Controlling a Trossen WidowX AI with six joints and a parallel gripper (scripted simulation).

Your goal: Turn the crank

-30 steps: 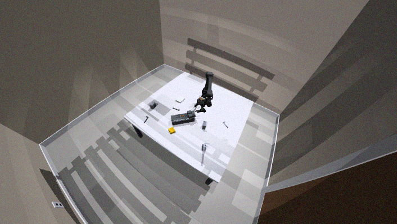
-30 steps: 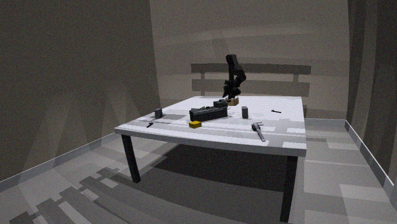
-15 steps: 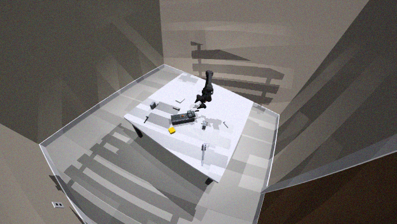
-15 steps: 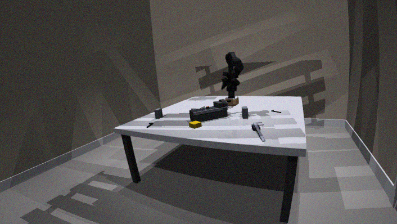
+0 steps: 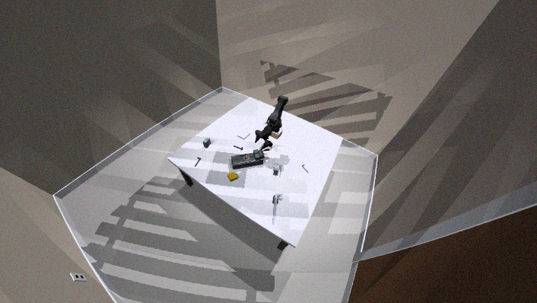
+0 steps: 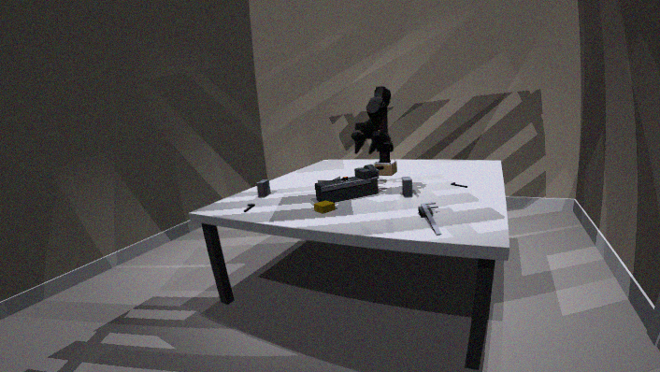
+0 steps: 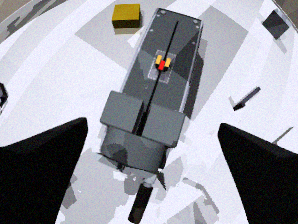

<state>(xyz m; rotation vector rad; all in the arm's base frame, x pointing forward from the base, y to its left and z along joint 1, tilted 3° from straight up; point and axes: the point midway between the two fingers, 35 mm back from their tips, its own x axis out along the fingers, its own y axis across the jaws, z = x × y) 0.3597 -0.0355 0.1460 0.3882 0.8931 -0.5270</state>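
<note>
The dark crank handle is 60 mm behind my gripper tip, 60 mm to the left of it and 80 mm below it. The rest, counted from my gripper tip: yellow block 260 mm ahead, 110 mm to the right, 160 mm below; then red pointer 70 mm ahead, 60 mm to the right, 90 mm below.
</note>
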